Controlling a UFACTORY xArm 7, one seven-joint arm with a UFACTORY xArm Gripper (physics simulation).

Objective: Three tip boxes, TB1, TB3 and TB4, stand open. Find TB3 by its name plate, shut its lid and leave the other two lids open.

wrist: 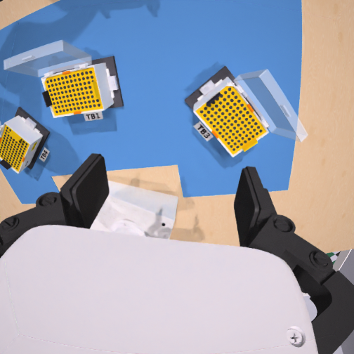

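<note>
The tip box TB3 (232, 120) stands right of centre on the blue mat; its name plate (203, 131) reads TB3. Its clear lid (274, 106) stands open on the right side of the box. The tip box TB1 (75, 92) stands at the upper left with its name plate (93, 116) in front and its clear lid (47, 58) open behind it. The tip box TB4 (19, 142) is at the left edge beside its name plate (44, 154); its lid cannot be made out. My gripper (170, 179) is open and empty, nearer the bottom of the view than the boxes.
The blue mat (155, 100) lies on a wooden table (327, 125). A white object (142, 205) sits below the mat's notched edge, between the fingers in the view and partly hidden by the gripper body. Dark shadows fall on the mat at the upper left.
</note>
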